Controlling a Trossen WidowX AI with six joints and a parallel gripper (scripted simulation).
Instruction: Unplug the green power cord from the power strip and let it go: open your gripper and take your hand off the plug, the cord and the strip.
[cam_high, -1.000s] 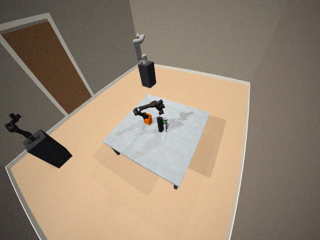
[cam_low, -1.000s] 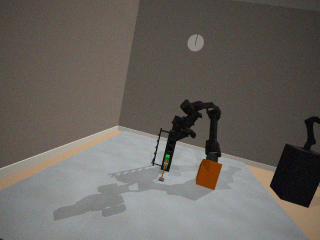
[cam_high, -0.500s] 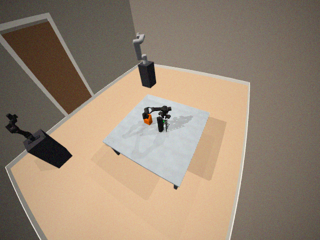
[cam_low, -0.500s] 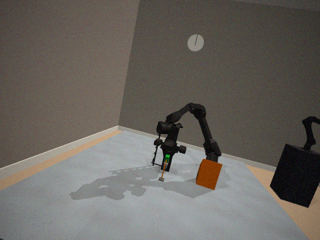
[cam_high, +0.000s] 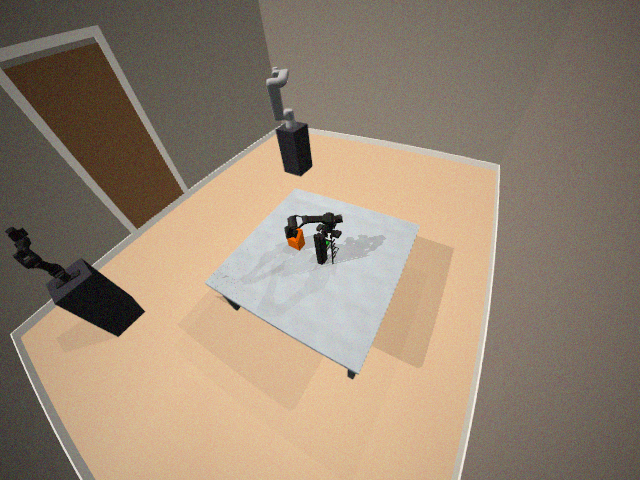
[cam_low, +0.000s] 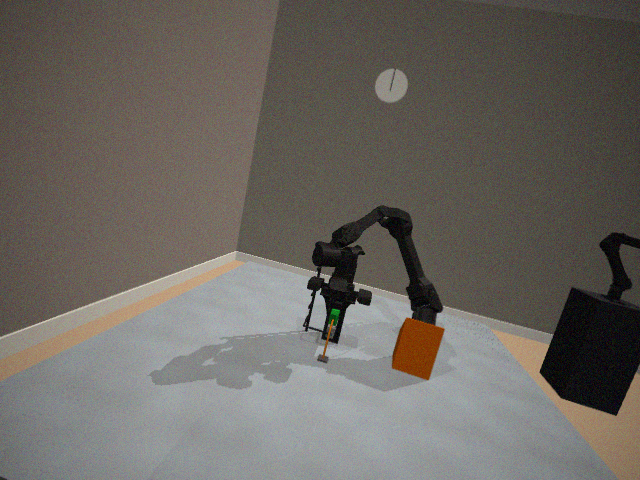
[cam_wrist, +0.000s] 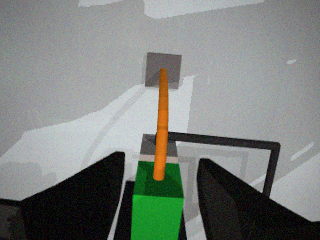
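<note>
Right now my gripper tip is 6 cm to the left of the green plug, 1 cm short of it and 1 cm above it. Also, from my gripper tip: grey block: 13 cm below, 2 cm to the left.
</note>
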